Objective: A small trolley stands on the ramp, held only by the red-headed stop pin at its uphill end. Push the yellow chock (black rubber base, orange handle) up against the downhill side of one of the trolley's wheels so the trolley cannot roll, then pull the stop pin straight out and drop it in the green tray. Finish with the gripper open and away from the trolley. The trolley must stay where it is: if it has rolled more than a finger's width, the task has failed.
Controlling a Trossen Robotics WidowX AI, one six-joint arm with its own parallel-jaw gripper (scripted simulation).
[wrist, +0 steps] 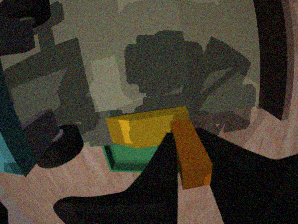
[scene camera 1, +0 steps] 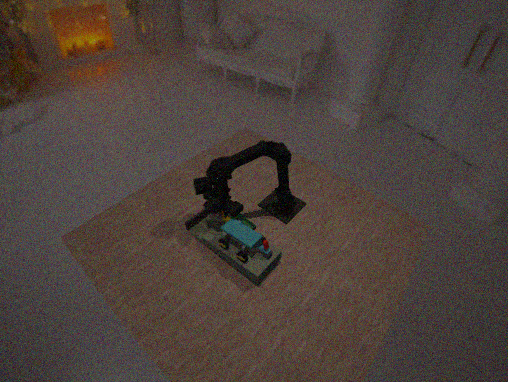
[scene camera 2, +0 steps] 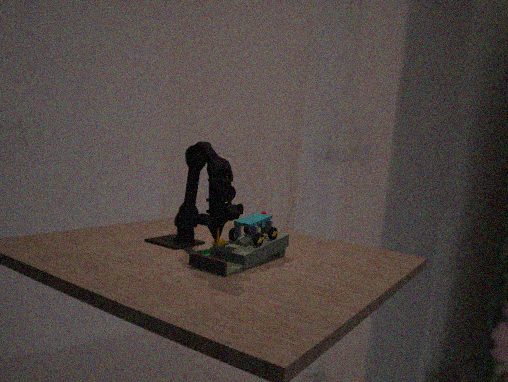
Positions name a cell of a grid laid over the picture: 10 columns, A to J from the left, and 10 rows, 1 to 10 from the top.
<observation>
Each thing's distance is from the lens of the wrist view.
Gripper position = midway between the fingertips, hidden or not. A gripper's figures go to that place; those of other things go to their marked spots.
my gripper (wrist: G7): 0.10 m
yellow chock (wrist: E6): 0.11 m
</observation>
